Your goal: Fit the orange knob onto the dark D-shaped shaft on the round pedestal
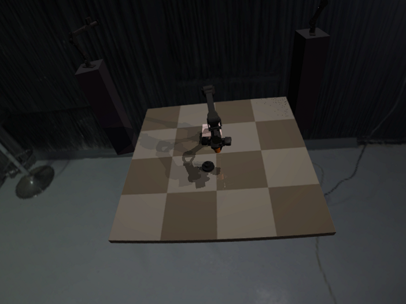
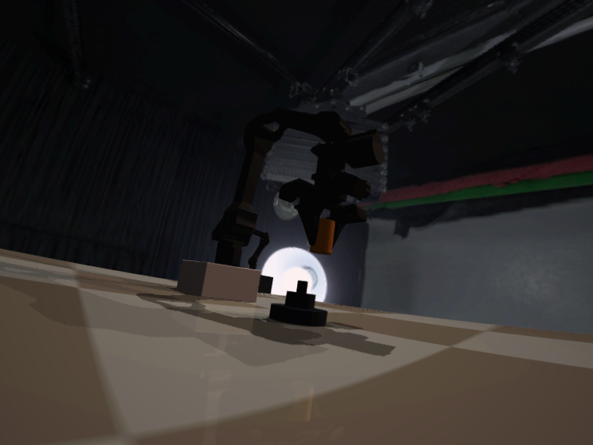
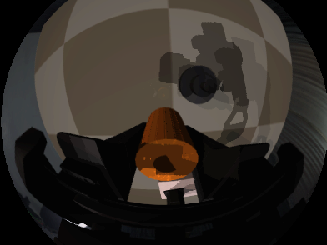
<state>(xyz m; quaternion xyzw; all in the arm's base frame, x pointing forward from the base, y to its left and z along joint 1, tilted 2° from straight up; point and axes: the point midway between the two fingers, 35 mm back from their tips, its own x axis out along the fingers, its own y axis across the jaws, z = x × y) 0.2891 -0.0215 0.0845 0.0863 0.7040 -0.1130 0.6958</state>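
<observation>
The dark pedestal lies 3 cm ahead of my gripper tip, 8 cm to the right of it and 10 cm below it. Round my gripper tip: orange knob 2 cm above.
</observation>
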